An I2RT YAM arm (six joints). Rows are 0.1 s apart.
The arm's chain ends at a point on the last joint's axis. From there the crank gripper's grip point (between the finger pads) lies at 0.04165 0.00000 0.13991 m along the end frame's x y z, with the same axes.
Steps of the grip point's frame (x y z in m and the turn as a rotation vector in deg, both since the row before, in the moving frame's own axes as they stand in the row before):
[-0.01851, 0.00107, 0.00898, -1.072, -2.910, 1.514]
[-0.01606, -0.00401, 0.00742, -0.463, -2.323, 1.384]
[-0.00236, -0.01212, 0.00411, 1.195, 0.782, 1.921]
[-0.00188, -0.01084, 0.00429, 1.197, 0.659, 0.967]
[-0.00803, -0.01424, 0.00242, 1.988, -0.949, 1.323]
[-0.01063, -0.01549, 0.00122, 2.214, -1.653, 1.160]
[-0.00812, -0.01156, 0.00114, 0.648, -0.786, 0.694]
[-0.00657, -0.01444, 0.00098, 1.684, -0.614, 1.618]
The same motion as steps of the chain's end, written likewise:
[-0.01131, -0.00257, 0.00708, -1.072, -2.910, 1.514]
[-0.01033, -0.00608, 0.00586, -0.463, -2.323, 1.384]
[-0.00429, -0.01064, 0.00471, 1.195, 0.782, 1.921]
[-0.00350, -0.00864, 0.00480, 1.197, 0.659, 0.967]
[-0.00575, -0.01031, 0.00182, 1.988, -0.949, 1.323]
[-0.00662, -0.01086, 0.00017, 2.214, -1.653, 1.160]
[-0.00620, -0.01047, 0.00059, 0.648, -0.786, 0.694]
[-0.00511, -0.01148, 0.00058, 1.684, -0.614, 1.618]

